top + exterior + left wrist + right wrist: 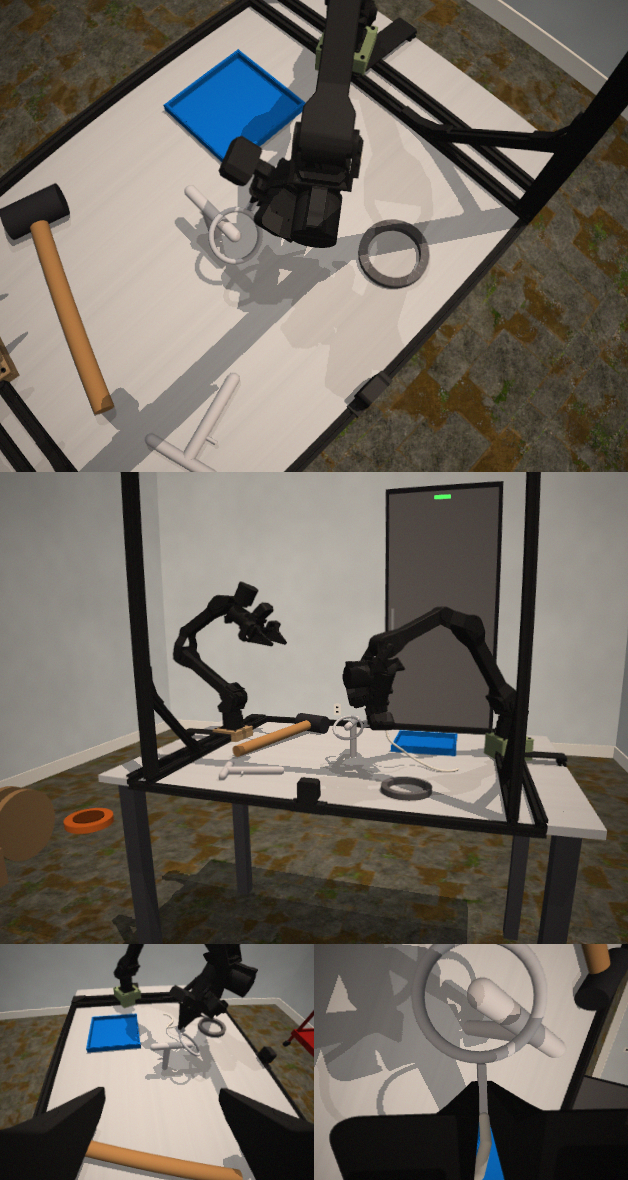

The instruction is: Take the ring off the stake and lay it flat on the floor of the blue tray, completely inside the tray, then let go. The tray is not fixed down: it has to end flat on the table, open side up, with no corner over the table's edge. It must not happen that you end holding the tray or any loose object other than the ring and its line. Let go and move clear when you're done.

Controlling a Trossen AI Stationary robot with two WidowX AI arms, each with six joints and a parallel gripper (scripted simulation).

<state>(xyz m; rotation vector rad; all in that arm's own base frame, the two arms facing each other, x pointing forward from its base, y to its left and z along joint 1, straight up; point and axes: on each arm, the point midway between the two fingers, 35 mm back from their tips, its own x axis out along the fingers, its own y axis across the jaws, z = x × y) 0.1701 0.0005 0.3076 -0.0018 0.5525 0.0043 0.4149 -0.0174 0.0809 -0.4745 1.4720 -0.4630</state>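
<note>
Right now the blue tray is 230 mm ahead of my right hand, 130 mm to the right of it and 130 mm below it.
</note>
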